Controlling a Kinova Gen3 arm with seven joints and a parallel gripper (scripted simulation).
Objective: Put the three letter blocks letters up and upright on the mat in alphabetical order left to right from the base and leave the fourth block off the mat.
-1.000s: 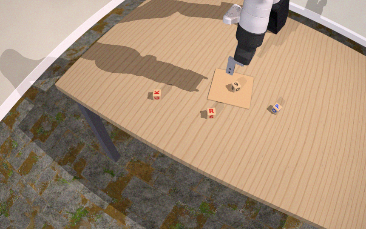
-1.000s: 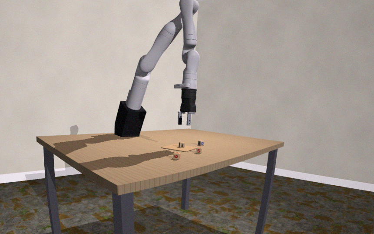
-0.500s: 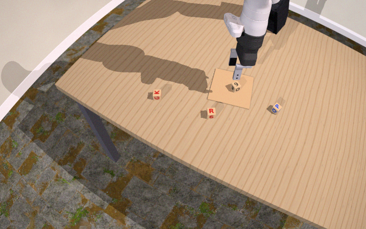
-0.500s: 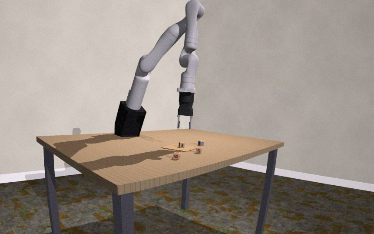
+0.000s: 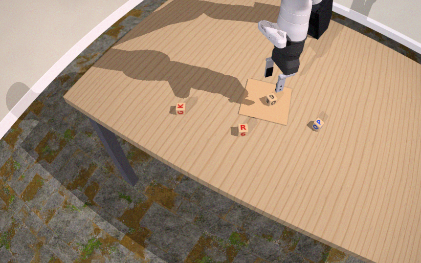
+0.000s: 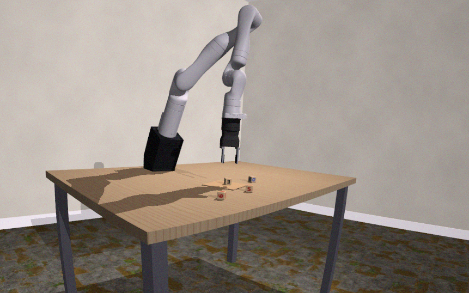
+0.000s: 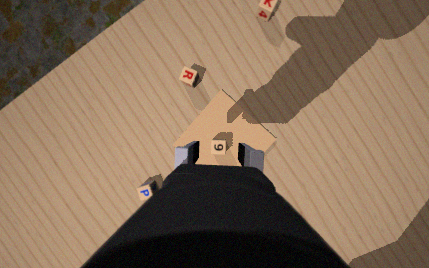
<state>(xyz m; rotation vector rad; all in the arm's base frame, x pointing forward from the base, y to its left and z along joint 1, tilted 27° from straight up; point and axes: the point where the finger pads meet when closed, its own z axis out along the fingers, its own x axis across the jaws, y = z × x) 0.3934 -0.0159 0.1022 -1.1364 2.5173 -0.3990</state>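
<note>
Right now my hand is 90 mm above the block. Also, from my hand: tan mat (110 mm below, 10 mm to the right, 10 mm behind).
</note>
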